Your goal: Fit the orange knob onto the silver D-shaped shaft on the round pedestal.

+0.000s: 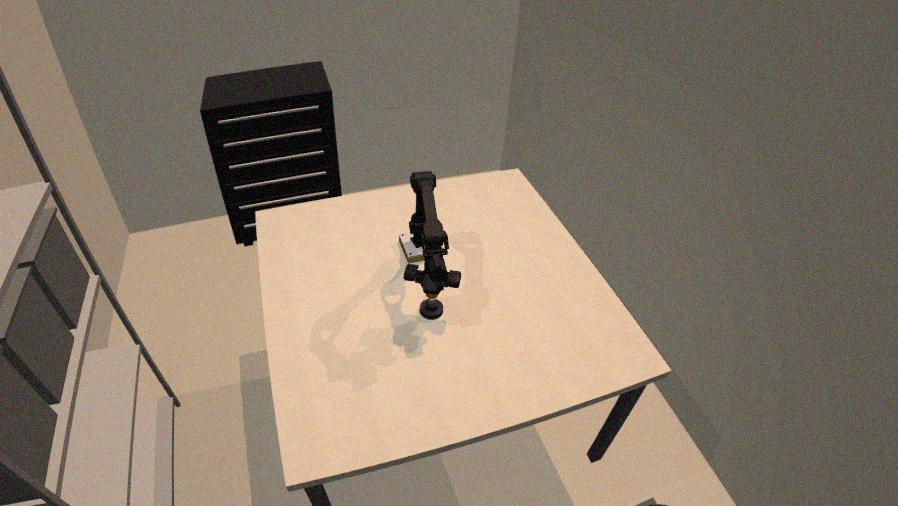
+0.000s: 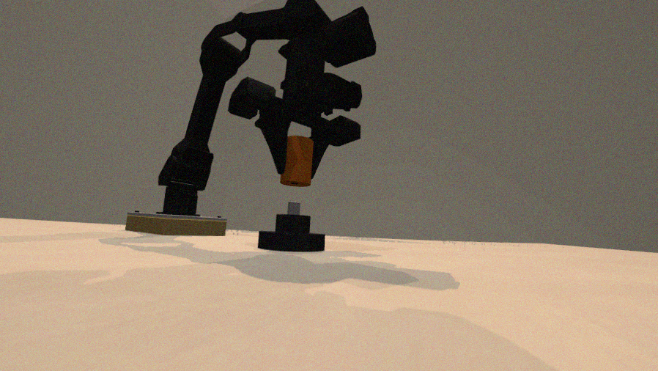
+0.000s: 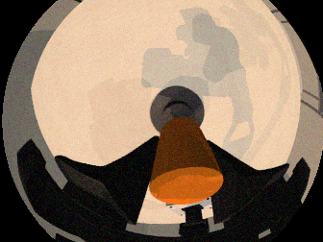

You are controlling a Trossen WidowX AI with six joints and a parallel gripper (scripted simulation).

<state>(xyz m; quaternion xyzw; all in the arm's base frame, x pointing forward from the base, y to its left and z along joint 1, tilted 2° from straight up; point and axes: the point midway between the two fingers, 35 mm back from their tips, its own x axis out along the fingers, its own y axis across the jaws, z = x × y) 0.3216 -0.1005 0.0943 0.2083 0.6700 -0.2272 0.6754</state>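
My gripper tip is 6 cm above the black round pedestal. Also, from my gripper tip: orange knob: 3 cm above.
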